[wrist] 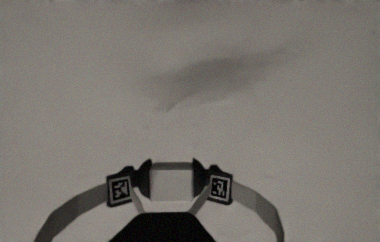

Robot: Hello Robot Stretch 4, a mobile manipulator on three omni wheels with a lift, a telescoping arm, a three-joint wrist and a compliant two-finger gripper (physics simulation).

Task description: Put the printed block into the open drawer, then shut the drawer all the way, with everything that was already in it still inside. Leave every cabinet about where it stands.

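Frame: origin at the robot's base, x right, y ahead, z up, level; metres.
Where they show: end effector, tool point: (172,175).
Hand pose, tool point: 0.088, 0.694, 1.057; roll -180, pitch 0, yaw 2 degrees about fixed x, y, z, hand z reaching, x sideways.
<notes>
After its pixels a point has its place, as x, y, z.
A pale, box-shaped block (171,184) @(0.088, 0.690, 1.075) is between the two dark fingertips at the bottom centre of the wrist view, with a darker narrow face along its far edge. My gripper (172,180) @(0.088, 0.694, 1.057) is shut on the block, one fingertip pressed against each side. The block's shadow lies apart from it, farther up the view, so the block is held above the pale surface (75,125) @(-0.063, 0.733, 0.922). No print can be made out on the faces that show. The drawer and the cabinets do not show in the wrist view.
A soft, dark, slanting shadow (215,75) @(0.146, 0.817, 0.922) falls on the pale surface beyond the fingers.
</notes>
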